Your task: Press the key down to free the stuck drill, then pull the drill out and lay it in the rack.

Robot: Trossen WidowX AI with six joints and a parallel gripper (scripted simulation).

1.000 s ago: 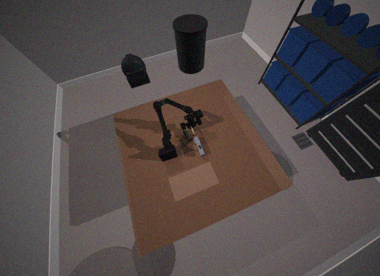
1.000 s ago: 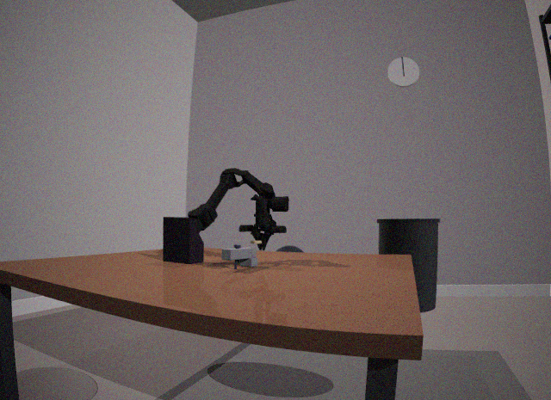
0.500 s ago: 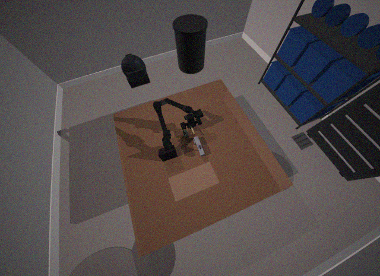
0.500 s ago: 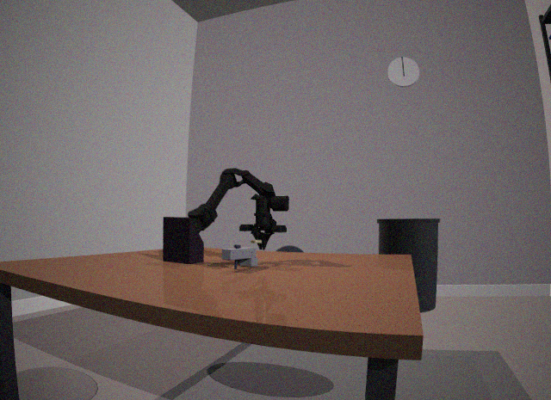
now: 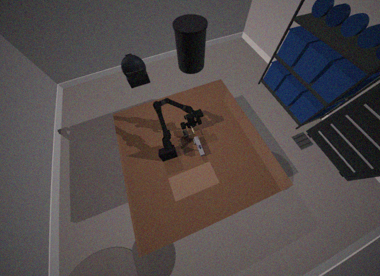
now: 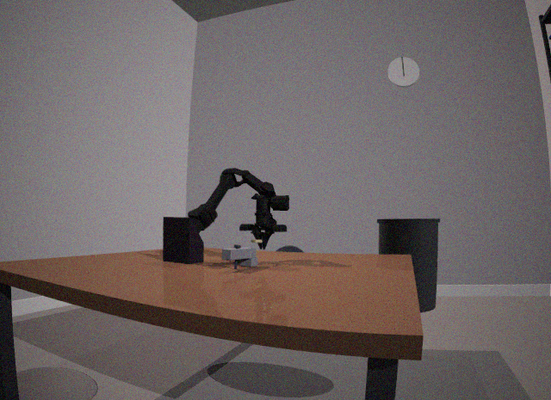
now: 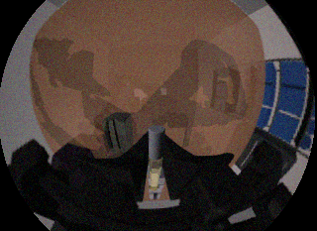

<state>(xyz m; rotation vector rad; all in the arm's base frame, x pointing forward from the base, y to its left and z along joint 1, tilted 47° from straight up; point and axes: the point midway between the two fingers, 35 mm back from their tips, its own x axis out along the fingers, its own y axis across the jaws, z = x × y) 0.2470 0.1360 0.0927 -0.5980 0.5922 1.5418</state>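
The drill is 40 mm to the right of my gripper tip and 30 mm above it. From my gripper tip the other things lie so: thin dark pin: 220 mm to the right, 10 mm ahead; greenish rack: 70 mm behind, 30 mm to the right, 30 mm below; light grey block: 190 mm to the right, 10 mm below, 10 mm ahead.
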